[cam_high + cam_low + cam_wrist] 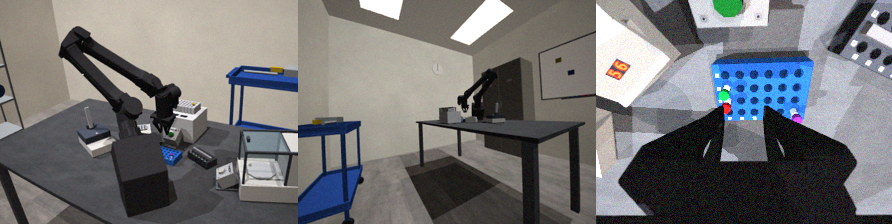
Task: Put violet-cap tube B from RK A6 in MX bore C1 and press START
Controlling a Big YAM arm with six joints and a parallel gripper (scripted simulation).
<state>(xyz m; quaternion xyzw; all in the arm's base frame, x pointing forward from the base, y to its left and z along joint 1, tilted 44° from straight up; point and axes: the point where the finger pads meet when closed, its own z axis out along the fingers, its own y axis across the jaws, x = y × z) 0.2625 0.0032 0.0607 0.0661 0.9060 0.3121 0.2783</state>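
Now: the tube B 100 mm below my hand, 70 mm to the right of it and 50 mm behind it. From my hand the other things lie so: blue rack RK 110 mm below, 20 mm to the right, 20 mm behind; dry block DB 190 mm to the left, 90 mm below, 40 mm ahead; dark magnet block MG 180 mm to the right, 100 mm below, 40 mm ahead.
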